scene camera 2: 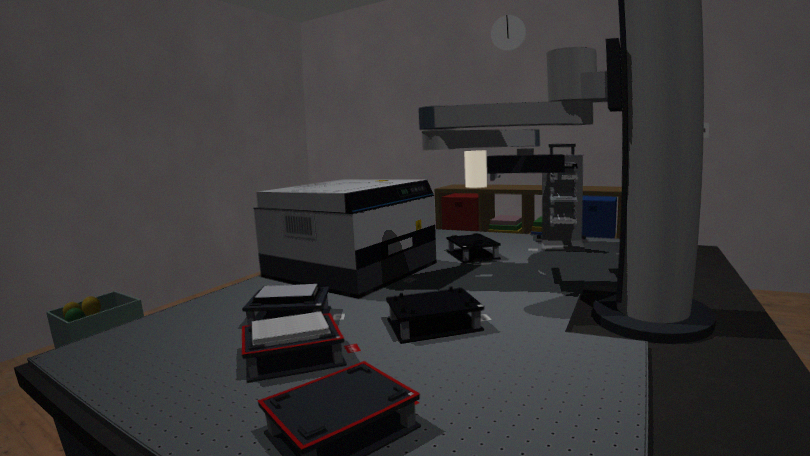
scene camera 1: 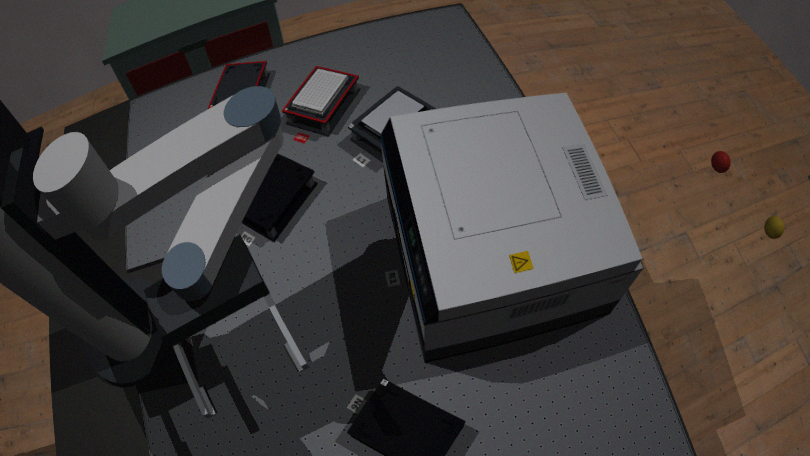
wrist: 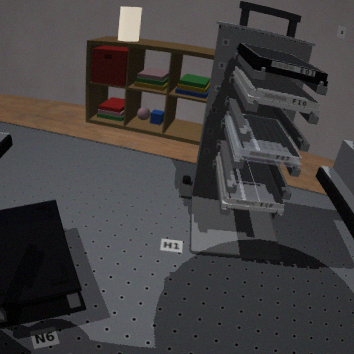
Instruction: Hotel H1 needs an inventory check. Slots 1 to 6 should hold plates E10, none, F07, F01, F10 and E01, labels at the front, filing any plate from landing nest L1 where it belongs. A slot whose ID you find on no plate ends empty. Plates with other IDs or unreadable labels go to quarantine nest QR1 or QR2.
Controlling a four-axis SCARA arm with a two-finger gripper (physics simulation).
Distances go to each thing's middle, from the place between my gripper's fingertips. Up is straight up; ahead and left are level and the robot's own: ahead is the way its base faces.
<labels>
Now: the plate labelled E01 (wrist: 277,62) 27 cm to the right of my hand, 7 cm behind it and 1 cm above it. Round my hand: plate F10 (wrist: 277,90): 27 cm to the right, 7 cm behind, 3 cm below.
</labels>
